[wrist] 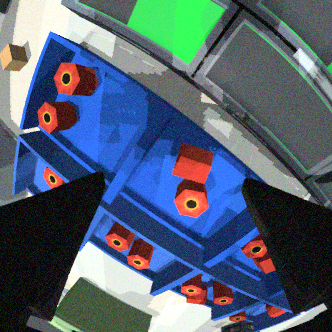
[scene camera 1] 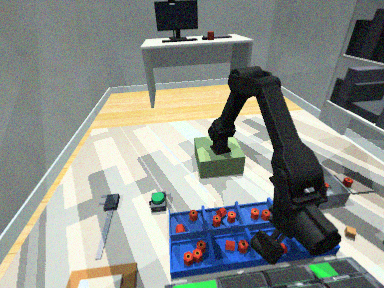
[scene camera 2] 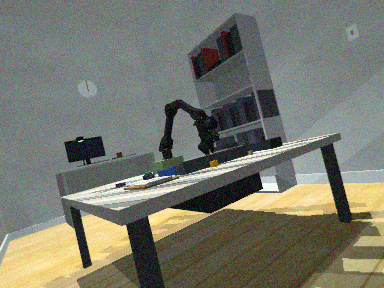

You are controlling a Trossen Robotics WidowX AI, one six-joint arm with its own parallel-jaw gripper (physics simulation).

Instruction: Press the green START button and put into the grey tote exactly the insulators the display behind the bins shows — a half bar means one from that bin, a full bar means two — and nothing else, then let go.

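Places are measured from the arm's base along level axes (x left, y back, z up), in metres.
Pixels of known places: gripper, fingertip midpoint: (wrist: 175, 182) (scene camera 1: 282, 240); arm's base, origin of the base link: (scene camera 1: 220, 149) (scene camera 2: 168, 158).
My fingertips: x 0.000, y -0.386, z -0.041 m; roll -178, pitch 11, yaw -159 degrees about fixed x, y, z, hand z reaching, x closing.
Ahead of a thing's pixels: the offset from my fingertips to its middle. "pt": to the spot under its first point.
My gripper (scene camera 1: 284, 244) (scene camera 2: 206, 149) (wrist: 175, 182) is open and empty above the blue bins (scene camera 1: 220, 266) (wrist: 125, 120), over a bin in the row nearest the display. That bin holds one lying red insulator @(dx -0.006, dy -0.007, dz -0.025 m) (wrist: 192, 162) and one upright insulator @(dx -0.019, dy +0.017, dz -0.025 m) (wrist: 191, 204). Other bins hold more red insulators. The grey tote @(dx +0.248, dy +0.141, dz -0.016 m) (scene camera 1: 336, 199) stands at the right in scene camera 1, partly behind the arm; a red insulator @(dx +0.276, dy +0.127, dz -0.025 m) (scene camera 1: 326, 185) shows at its inside. The green START button @(dx -0.279, dy +0.269, dz -0.022 m) (scene camera 1: 157, 198) stands left of the bins. The display (scene camera 1: 242, 281) (wrist: 270, 100) shows green bars; part is cut off.
Another red insulator @(dx +0.370, dy +0.114, dz -0.023 m) (scene camera 1: 347, 181) lies beyond the tote. A small tan block @(dx +0.211, dy -0.028, dz -0.033 m) (scene camera 1: 350, 231) (wrist: 13, 57) lies right of the bins. A caliper @(dx -0.461, dy +0.258, dz -0.033 m) (scene camera 1: 107, 225) and an orange-brown frame @(pt dx -0.457, dy +0.107, dz -0.037 m) (scene camera 1: 102, 268) lie at the left. A green block (scene camera 1: 220, 165) (wrist: 102, 305) stands under the arm's base.
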